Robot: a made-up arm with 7 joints. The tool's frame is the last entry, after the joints. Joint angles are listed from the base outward.
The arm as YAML. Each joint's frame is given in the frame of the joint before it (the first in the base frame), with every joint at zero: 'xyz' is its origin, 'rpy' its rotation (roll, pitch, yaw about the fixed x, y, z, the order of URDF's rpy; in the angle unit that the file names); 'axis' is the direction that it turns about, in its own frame. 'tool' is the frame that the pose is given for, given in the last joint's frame.
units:
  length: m
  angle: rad
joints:
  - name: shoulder
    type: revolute
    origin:
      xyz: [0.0, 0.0, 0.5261]
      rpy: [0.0, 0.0, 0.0]
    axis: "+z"
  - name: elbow
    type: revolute
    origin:
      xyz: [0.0, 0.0, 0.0]
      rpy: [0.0, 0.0, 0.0]
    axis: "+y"
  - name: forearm
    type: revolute
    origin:
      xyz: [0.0, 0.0, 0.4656]
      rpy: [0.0, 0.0, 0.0]
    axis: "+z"
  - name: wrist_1
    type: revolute
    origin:
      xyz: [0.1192, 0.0, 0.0]
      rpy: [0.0, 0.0, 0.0]
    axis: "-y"
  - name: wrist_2
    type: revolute
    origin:
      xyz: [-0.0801, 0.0, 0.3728]
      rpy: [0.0, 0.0, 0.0]
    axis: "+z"
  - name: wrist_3
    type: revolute
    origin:
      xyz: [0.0, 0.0, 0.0]
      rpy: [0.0, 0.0, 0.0]
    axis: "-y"
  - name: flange
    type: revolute
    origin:
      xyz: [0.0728, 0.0, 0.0]
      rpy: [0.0, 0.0, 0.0]
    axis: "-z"
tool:
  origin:
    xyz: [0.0, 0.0, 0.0]
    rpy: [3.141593, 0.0, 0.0]
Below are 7 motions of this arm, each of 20 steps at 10 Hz.
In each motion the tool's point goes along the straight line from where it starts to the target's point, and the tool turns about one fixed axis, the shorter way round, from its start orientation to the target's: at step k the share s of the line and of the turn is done. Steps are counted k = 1, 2, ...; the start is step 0. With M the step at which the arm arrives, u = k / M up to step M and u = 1 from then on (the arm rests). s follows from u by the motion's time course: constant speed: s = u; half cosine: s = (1 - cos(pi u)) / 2; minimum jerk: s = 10 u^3 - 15 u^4 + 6 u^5.
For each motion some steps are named. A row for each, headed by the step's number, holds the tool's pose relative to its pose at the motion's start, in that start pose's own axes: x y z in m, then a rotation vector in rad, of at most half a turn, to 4 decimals.
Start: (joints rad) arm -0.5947 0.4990 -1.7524 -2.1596 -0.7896 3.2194 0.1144
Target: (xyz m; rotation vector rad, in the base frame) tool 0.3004 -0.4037 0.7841 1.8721 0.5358 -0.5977
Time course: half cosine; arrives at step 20
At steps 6, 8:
6: 0.0168 -0.0625 -0.0742 -0.0442 0.1608 -0.2764
8: 0.0281 -0.1047 -0.1244 -0.0741 0.2696 -0.4633

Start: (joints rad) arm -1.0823 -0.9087 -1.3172 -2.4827 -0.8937 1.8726 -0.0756
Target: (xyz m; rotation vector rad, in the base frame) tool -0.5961 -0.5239 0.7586 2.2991 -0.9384 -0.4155
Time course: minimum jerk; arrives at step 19
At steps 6, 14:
6: 0.0707 0.0220 -0.0102 -0.1423 0.0564 -0.1651
14: 0.3381 0.1050 -0.0490 -0.6799 0.2694 -0.7891

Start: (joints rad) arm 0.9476 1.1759 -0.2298 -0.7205 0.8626 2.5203 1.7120
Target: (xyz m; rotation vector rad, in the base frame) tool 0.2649 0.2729 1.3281 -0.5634 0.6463 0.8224
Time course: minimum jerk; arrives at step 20
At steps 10, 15, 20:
10: -0.1459 0.0490 -0.4258 0.3630 -0.6628 0.0981
15: -0.2615 0.0879 -0.7635 0.6509 -1.1884 0.1760
20: -0.2917 0.0981 -0.8516 0.7261 -1.3256 0.1963

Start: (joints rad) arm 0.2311 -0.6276 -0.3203 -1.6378 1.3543 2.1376 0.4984
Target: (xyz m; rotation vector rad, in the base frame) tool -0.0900 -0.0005 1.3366 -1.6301 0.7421 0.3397
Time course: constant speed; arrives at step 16
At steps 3, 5, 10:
3: -0.0579 -0.0125 0.0034 -0.1144 -0.0507 0.1148
5: -0.0965 -0.0208 0.0057 -0.1907 -0.0845 0.1914
10: -0.1930 -0.0415 0.0114 -0.3814 -0.1690 0.3828

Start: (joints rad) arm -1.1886 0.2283 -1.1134 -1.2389 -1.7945 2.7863 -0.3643
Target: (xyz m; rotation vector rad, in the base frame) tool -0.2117 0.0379 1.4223 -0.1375 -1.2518 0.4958
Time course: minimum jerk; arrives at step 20
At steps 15, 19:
15: -0.5623 -0.0002 -0.1521 -0.2190 -0.3617 2.2429
19: -0.6265 -0.0003 -0.1695 -0.2440 -0.4030 2.4989

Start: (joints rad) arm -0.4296 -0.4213 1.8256 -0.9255 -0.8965 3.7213 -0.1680
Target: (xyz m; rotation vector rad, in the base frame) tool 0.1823 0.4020 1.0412 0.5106 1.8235 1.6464
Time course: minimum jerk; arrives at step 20
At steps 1, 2, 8, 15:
1: -0.0004 0.0000 -0.0004 0.0009 -0.0015 -0.0003
2: -0.0026 -0.0003 -0.0030 0.0065 -0.0111 -0.0024
8: -0.0969 -0.0111 -0.1115 0.2428 -0.4128 -0.0895
15: -0.2737 -0.0314 -0.3150 0.6857 -1.1659 -0.2529

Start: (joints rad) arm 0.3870 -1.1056 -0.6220 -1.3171 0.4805 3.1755 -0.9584
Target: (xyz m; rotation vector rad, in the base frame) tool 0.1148 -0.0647 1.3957 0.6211 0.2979 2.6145
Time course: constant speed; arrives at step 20
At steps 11, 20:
11: -0.1093 -0.3208 0.0856 0.3469 0.0501 -0.1461
20: -0.1987 -0.5833 0.1555 0.6308 0.0911 -0.2657

